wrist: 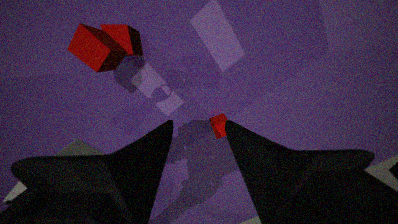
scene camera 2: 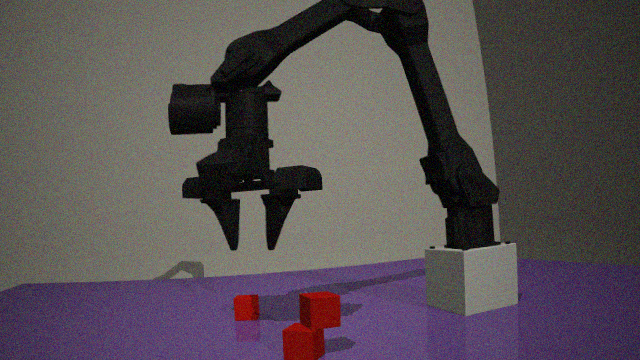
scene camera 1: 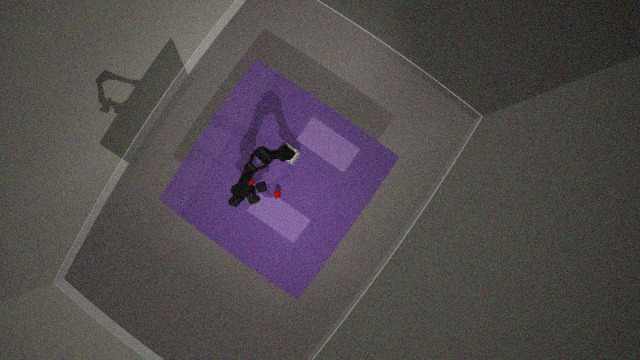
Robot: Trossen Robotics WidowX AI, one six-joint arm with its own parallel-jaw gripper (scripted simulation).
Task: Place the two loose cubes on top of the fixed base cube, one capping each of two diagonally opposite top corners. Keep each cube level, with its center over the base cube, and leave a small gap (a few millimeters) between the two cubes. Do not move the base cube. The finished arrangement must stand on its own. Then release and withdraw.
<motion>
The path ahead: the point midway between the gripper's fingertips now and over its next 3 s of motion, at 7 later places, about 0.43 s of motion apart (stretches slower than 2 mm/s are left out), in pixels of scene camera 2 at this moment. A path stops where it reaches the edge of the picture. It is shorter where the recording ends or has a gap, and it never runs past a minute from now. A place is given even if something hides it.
My gripper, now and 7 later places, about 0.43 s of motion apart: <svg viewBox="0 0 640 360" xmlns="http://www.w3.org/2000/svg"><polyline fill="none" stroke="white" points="252,250 244,237 240,265 244,288 245,300 247,307 246,294 244,268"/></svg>
</motion>
